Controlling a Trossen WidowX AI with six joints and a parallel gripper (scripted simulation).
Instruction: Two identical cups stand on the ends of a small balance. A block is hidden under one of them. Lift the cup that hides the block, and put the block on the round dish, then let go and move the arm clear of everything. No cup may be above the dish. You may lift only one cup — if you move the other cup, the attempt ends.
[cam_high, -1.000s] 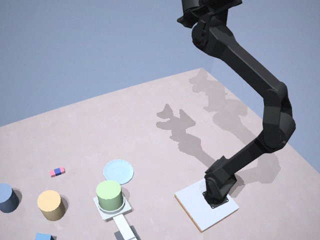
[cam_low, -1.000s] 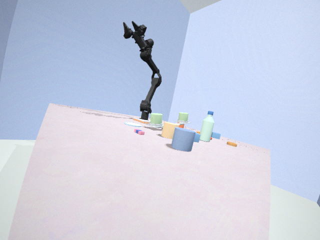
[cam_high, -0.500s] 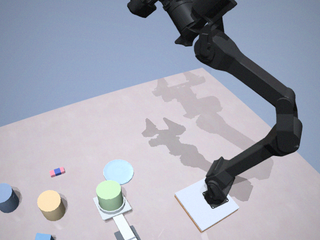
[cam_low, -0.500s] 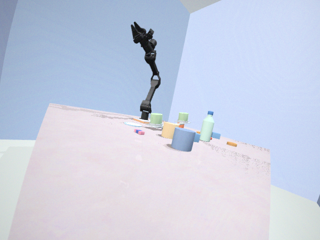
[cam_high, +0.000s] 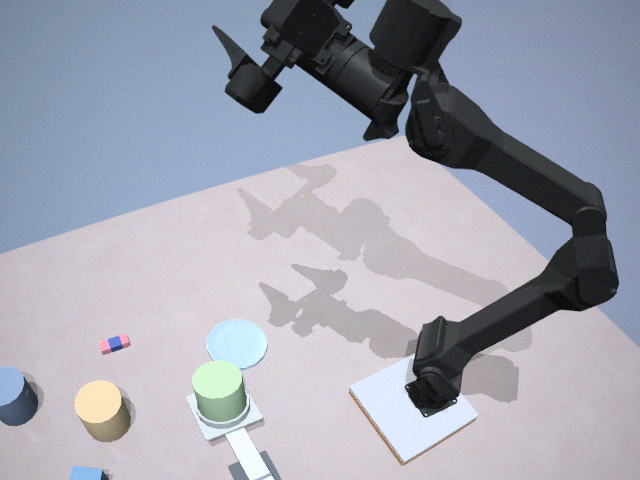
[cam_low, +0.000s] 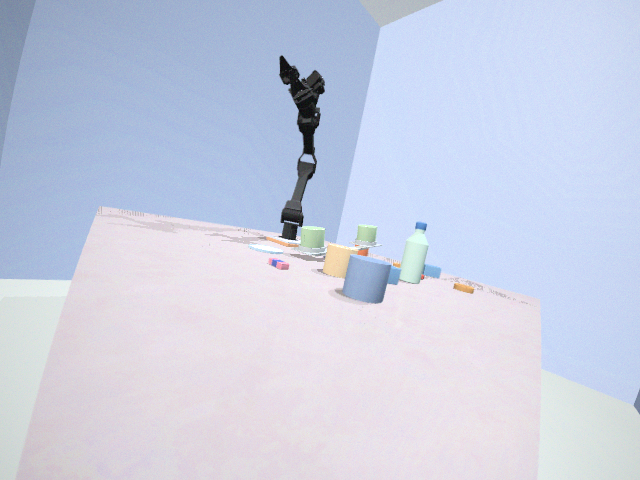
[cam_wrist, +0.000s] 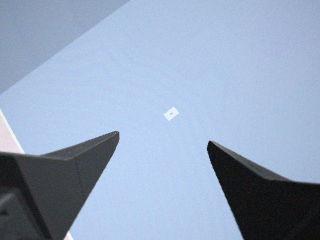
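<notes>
Now: gripper tip 510 mm above the pale lavender block, 160 mm to the right of it and 100 mm short of it. Also, from my gripper tip: round light-blue dish: 550 mm below, 50 mm to the left, 30 mm ahead; pink-and-blue piece: 540 mm below, 230 mm ahead, 20 mm to the right; tan cylinder: 510 mm below, 280 mm ahead, 100 mm to the left.
</notes>
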